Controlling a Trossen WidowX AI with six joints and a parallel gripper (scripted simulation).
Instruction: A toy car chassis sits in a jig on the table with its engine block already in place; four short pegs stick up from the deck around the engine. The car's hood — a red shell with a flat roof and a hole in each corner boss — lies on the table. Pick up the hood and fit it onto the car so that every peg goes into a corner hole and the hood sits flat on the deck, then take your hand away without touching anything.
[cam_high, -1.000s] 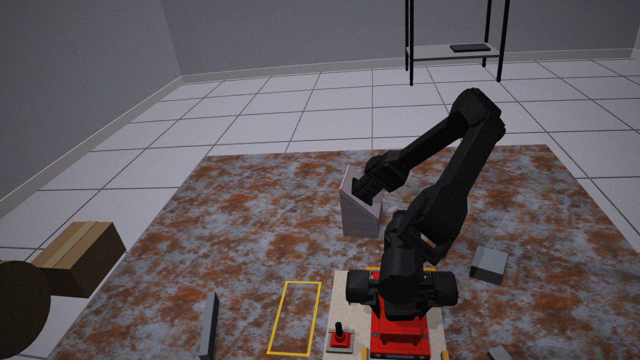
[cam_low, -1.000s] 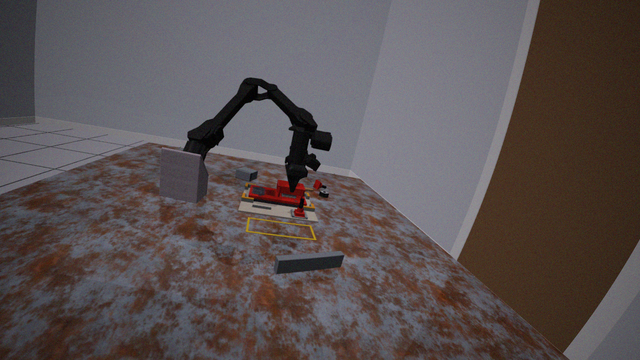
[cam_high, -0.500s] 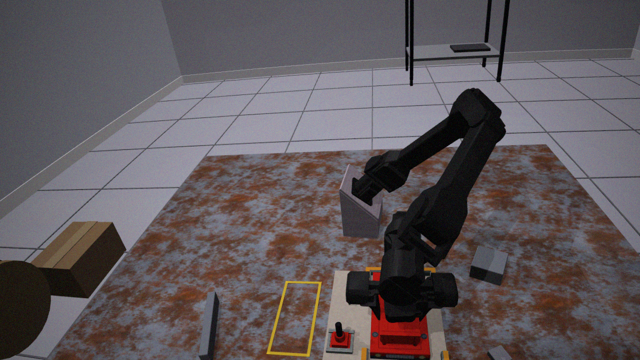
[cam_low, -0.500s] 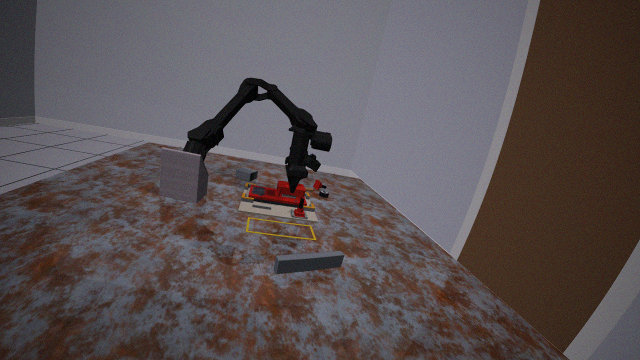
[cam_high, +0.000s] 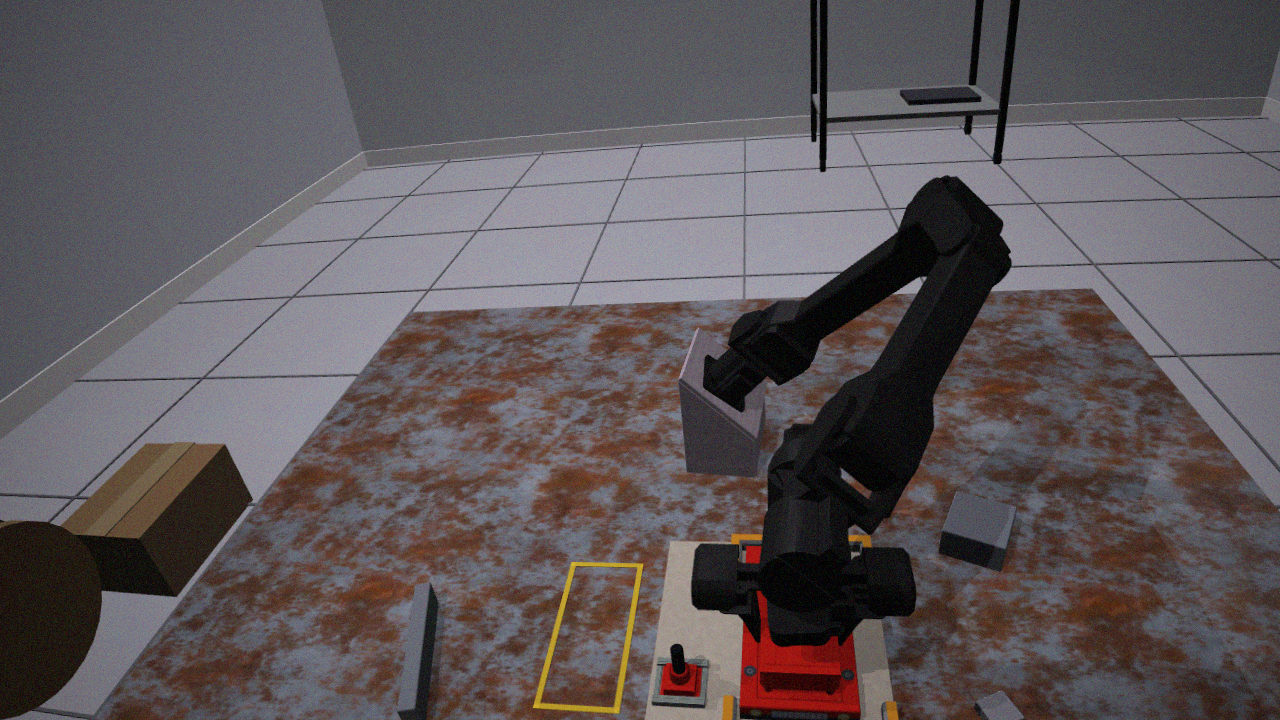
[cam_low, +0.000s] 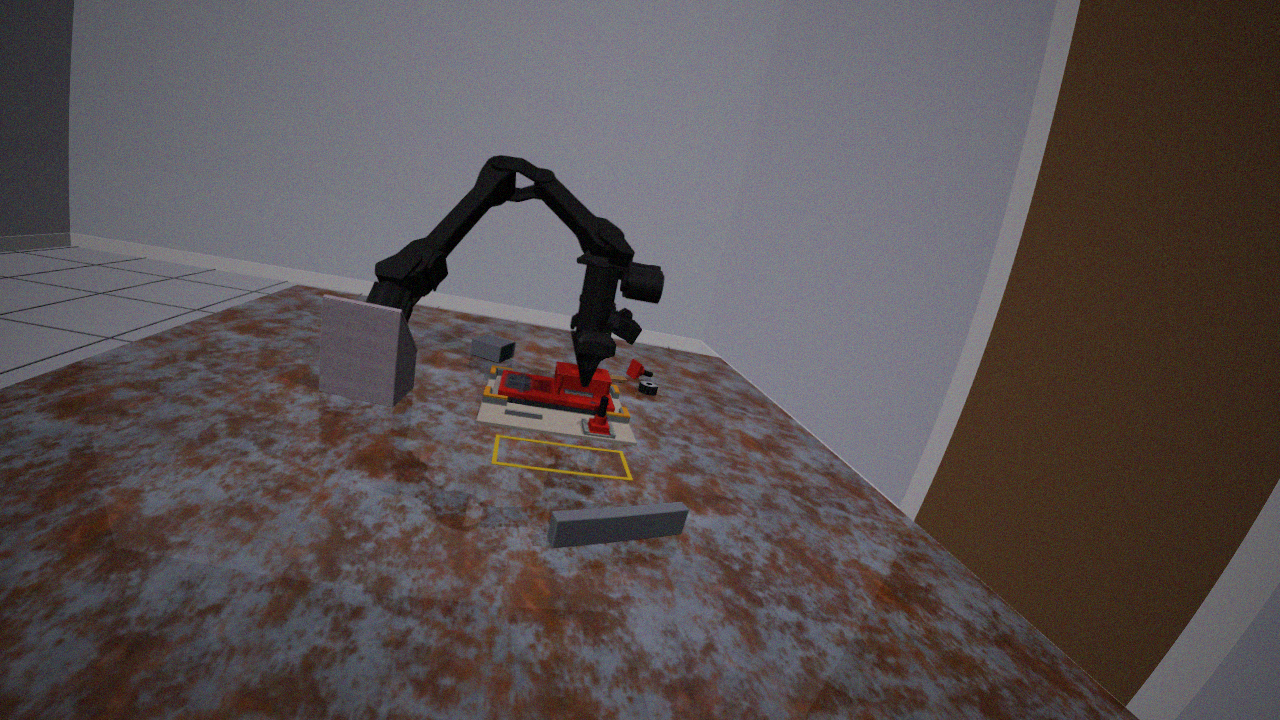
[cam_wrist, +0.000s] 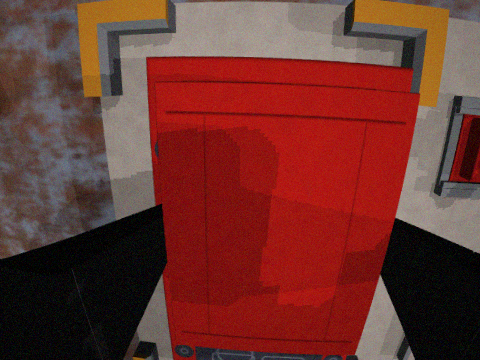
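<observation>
The engine block is 3 cm below my gripper tip. Also, from my gripper tip: jig 4 cm below, 4 cm behind, 1 cm to the right; then red hood 1 cm above.
</observation>
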